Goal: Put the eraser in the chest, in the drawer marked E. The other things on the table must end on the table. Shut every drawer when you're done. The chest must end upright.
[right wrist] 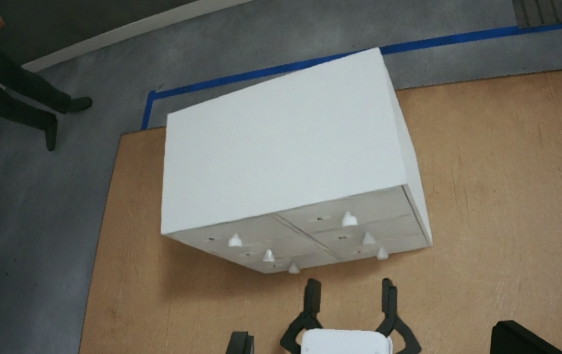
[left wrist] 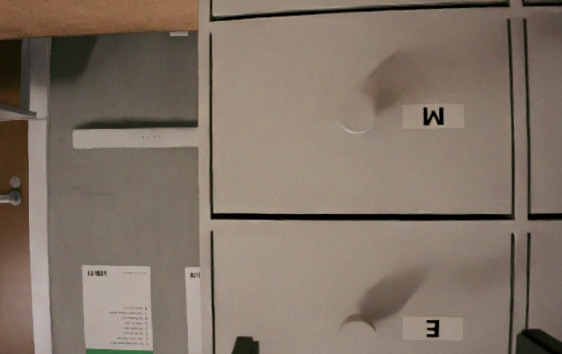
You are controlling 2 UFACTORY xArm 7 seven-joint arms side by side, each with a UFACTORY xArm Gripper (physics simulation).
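Frame: origin at the left arm's base, x left, y back, z up, level; centimetres.
Seen in the pictures: left gripper, fingertip midpoint: (right wrist: 350, 279).
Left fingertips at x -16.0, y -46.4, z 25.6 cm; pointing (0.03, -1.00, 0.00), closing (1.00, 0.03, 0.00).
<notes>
A point is followed by its place in that frame.
The grey-white chest (left wrist: 204, 150) @(x -23.5, y -56.0, z 17.5 cm) (right wrist: 285, 140) @(x -8.7, y -62.5, z 32.4 cm) stands upright with its drawers shut. In the left wrist view it is upside down, with drawer E (left wrist: 280, 280) @(x -19.5, y -55.3, z 24.4 cm) and its round knob (left wrist: 357, 326) @(x -15.9, y -52.8, z 26.0 cm) at the bottom, and drawer M (left wrist: 280, 160) @(x -19.4, y -55.3, z 18.1 cm) beyond it. In the right wrist view drawer E's knob (right wrist: 349, 219) @(x -16.0, y -53.5, z 27.5 cm) is at the top of the right column. My left gripper (left wrist: 387, 344) @(x -16.0, y -46.4, z 25.6 cm) (right wrist: 350, 279) @(x -16.0, y -46.4, z 25.6 cm) is open and empty in front of the drawer fronts, apart from the knobs. My right gripper is open and empty, high above the table. The eraser does not show in either view.
The wooden table (left wrist: 100, 17) @(x -40.3, y -83.2, z 0.0 cm) (right wrist: 490, 200) @(x -34.1, y -63.9, z 0.0 cm) extends around the chest, whose back is near the table edge. Blue tape (right wrist: 225, 81) marks the floor behind it. A person's legs (right wrist: 37, 92) are at the left. Wall papers (left wrist: 117, 305) show beyond the chest.
</notes>
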